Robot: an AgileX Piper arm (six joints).
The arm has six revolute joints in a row. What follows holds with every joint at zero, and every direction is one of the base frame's.
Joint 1 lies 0.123 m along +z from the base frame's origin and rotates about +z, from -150 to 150 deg.
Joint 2 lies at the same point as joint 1 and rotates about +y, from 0 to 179.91 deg.
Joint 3 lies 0.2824 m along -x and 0.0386 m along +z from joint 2 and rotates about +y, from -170 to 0 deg.
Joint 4 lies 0.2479 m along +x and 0.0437 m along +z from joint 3 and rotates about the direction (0.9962, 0, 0.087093), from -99.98 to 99.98 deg.
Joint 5 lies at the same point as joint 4 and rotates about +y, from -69.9 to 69.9 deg.
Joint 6 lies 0.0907 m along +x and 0.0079 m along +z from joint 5 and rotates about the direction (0.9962, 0, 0.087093), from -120 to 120 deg.
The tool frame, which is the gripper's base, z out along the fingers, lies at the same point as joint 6; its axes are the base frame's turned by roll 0, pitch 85.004 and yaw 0 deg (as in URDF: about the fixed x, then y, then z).
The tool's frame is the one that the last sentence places.
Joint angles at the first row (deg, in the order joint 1, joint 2, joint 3, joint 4, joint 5, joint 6):
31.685, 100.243, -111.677, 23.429, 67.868, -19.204
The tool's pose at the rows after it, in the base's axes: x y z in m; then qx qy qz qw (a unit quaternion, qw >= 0):
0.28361, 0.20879, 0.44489, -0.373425, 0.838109, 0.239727, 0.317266
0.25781, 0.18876, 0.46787, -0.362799, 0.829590, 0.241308, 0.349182
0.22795, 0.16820, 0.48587, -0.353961, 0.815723, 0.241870, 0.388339
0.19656, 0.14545, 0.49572, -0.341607, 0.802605, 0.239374, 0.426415
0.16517, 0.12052, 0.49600, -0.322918, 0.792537, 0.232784, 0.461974
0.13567, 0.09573, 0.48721, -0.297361, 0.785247, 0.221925, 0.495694
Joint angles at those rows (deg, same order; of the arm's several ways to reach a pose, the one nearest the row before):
30.919, 95.436, -110.515, 23.126, 69.032, -17.307
30.318, 89.249, -107.787, 22.787, 68.464, -16.488
29.985, 82.122, -103.430, 22.387, 66.340, -16.352
29.373, 74.271, -97.506, 21.846, 63.569, -16.348
28.042, 65.764, -90.103, 21.265, 60.426, -16.346
25.813, 57.017, -81.822, 20.781, 57.022, -16.351

